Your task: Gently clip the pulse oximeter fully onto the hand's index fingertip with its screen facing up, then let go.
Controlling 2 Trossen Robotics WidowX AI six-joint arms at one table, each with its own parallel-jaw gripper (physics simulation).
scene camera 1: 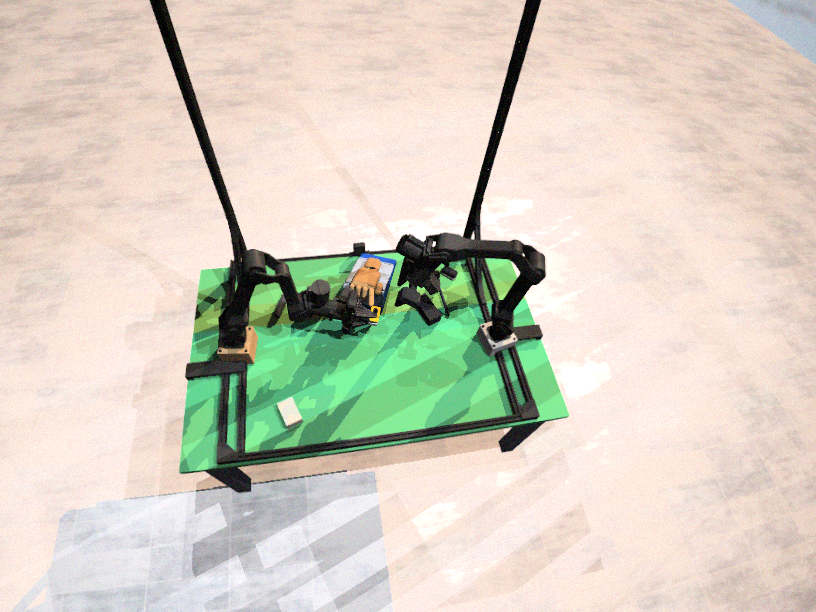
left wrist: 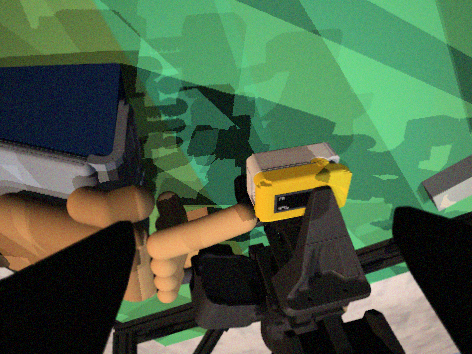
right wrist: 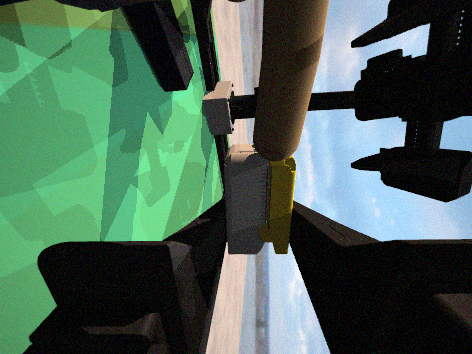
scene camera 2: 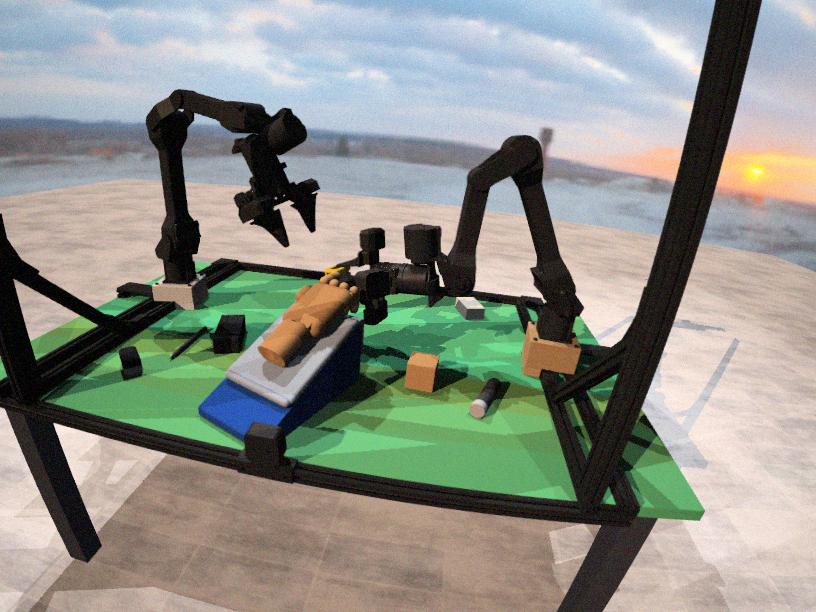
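Seen in the pictures: left gripper, fingertip midpoint: (scene camera 1: 397, 295) (left wrist: 264, 227) (right wrist: 356, 111) (scene camera 2: 300, 239); right gripper, fingertip midpoint: (scene camera 1: 376, 318) (left wrist: 310, 168) (right wrist: 255, 205); left arm's base at its link origin: (scene camera 1: 498, 332) (right wrist: 232, 107) (scene camera 2: 180, 279); right arm's base at its link origin: (scene camera 1: 235, 339) (scene camera 2: 553, 334).
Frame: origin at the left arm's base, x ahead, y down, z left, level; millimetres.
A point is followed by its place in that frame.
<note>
The tan model hand (scene camera 1: 367, 279) {z -291, x 378, y -97 mm} (scene camera 2: 315, 310) {z -335, x 375, y -81 mm} lies on a blue wedge with a grey pad (scene camera 1: 390, 275) (scene camera 2: 254, 407) {z -459, x 297, y 25 mm} (left wrist: 87, 105) {z -260, x 327, y -1 mm}. Its index finger (left wrist: 206, 228) (right wrist: 287, 70) points out past the wedge. My right gripper (scene camera 1: 363, 311) {z -145, x 399, y -83 mm} (scene camera 2: 360, 287) (right wrist: 255, 205) {z -145, x 399, y -83 mm} is shut on the yellow and grey pulse oximeter (scene camera 1: 377, 313) {z -152, x 392, y -99 mm} (scene camera 2: 335, 271) {z -183, x 397, y -100 mm} (left wrist: 301, 186) {z -153, x 389, y -99 mm} (right wrist: 280, 204) {z -166, x 412, y -96 mm}. The oximeter's mouth end meets the index fingertip, and its black screen faces up toward the left wrist camera. My left gripper (scene camera 1: 420, 300) (scene camera 2: 293, 221) is open and empty, hovering above the hand.
A white block (scene camera 1: 289, 413) {z 24, x 737, y 29 mm} (scene camera 2: 470, 307) {z -17, x 728, y 29 mm}, a tan cube (scene camera 2: 421, 372) {z -349, x 558, y 21 mm} and a dark cylinder (scene camera 2: 485, 398) {z -406, x 661, y 34 mm} lie on the green table. Small black blocks (scene camera 2: 230, 334) {z -230, x 196, y 25 mm} (scene camera 2: 130, 361) {z -343, x 47, y 30 mm} and a thin pen (scene camera 2: 190, 341) {z -218, x 107, y 52 mm} lie beside the wedge. A black frame rail (scene camera 2: 406, 486) {z -569, x 514, y 64 mm} edges the table.
</note>
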